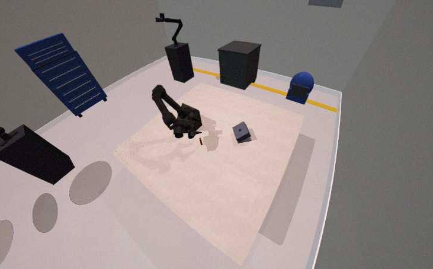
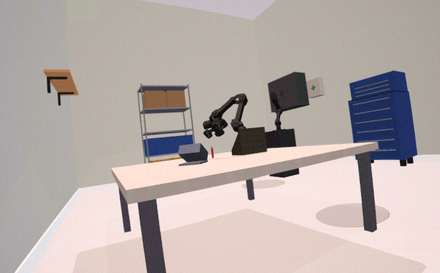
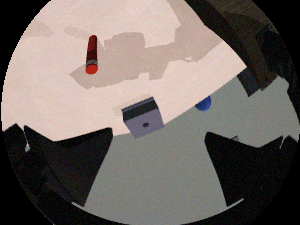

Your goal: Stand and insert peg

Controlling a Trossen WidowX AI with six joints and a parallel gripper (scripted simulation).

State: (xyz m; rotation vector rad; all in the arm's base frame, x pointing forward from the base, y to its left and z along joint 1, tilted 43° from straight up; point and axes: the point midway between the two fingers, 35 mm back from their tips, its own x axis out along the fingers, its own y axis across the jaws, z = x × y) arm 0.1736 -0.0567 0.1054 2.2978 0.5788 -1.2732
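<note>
The red peg lies 10 mm ahead of my gripper tip, 50 mm to the right of it and 110 mm below it. From my gripper tip the other things lie so: sloped panel 240 mm ahead, 200 mm to the left, 100 mm below.
</note>
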